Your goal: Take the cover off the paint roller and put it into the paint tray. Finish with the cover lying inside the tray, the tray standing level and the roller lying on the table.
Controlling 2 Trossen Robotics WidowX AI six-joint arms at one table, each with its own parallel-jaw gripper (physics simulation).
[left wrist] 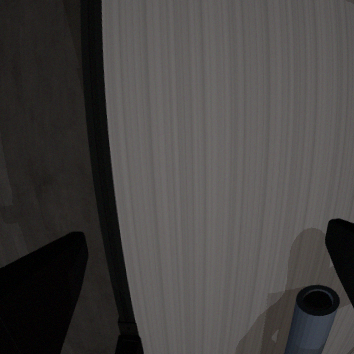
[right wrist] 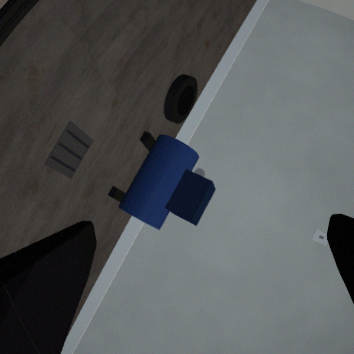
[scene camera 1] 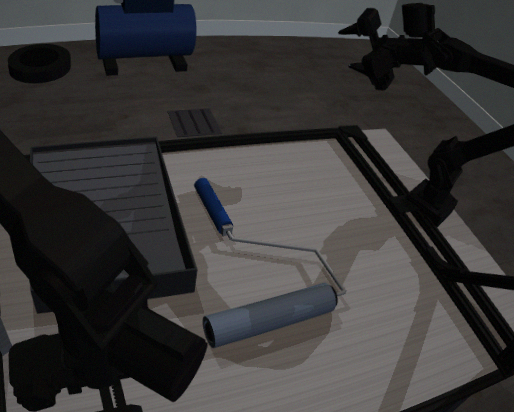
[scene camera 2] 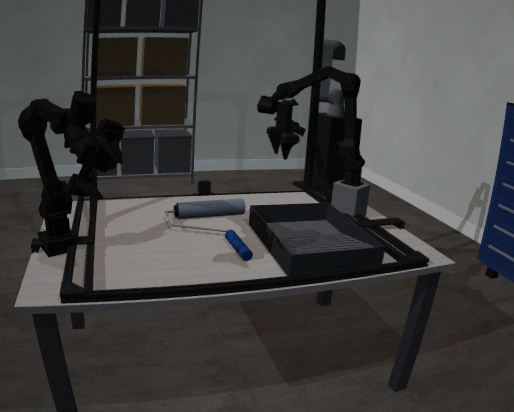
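Where they show: left gripper, between the fingertips: (left wrist: 210, 240) (scene camera 1: 106, 400) (scene camera 2: 280, 156); right gripper, between the fingertips: (right wrist: 214, 231) (scene camera 1: 344, 49) (scene camera 2: 110, 181); left arm's base, origin of its link: (scene camera 2: 352, 183); right arm's base, origin of its link: (scene camera 1: 433, 197) (scene camera 2: 57, 234).
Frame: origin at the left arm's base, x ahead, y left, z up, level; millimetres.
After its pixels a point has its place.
Note:
The grey-blue cover (scene camera 1: 272, 314) {y -311, x 384, z -68 mm} (scene camera 2: 212, 208) {y -281, x 412, z -83 mm} (left wrist: 310, 330) {y -276, x 315, z -68 mm} is on the paint roller and lies on the table; its open hollow end shows in the left wrist view. The roller's blue handle (scene camera 1: 214, 205) {y -63, x 518, z -85 mm} (scene camera 2: 239, 245) {y -25, x 552, z -88 mm} and bent wire lie on the table beside it. The dark paint tray (scene camera 1: 175, 282) {y -149, x 323, z -81 mm} (scene camera 2: 335, 262) {y 218, x 449, z -86 mm} stands level, with its ribbed slope showing and no cover in it. My left gripper (scene camera 2: 280, 151) {y -283, x 65, z 49 mm} (left wrist: 210, 240) {y -283, x 65, z 49 mm} is open and empty, high above the table beyond the cover's open end. My right gripper (scene camera 1: 346, 49) {y -52, x 930, z 151 mm} (right wrist: 214, 231) {y -52, x 930, z 151 mm} is open and empty, raised away from the roller.
A black rail frame (scene camera 1: 250, 140) {y 48, x 774, z -106 mm} (scene camera 2: 175, 290) {y 37, x 829, z -101 mm} runs round the table's edges. A blue compressor (scene camera 1: 146, 32) (right wrist: 160, 182) and a tyre (scene camera 1: 25, 73) (right wrist: 171, 102) are on the floor beyond. A grey block (scene camera 2: 350, 199) {y 27, x 50, z -43 mm} stands under my left arm's base.

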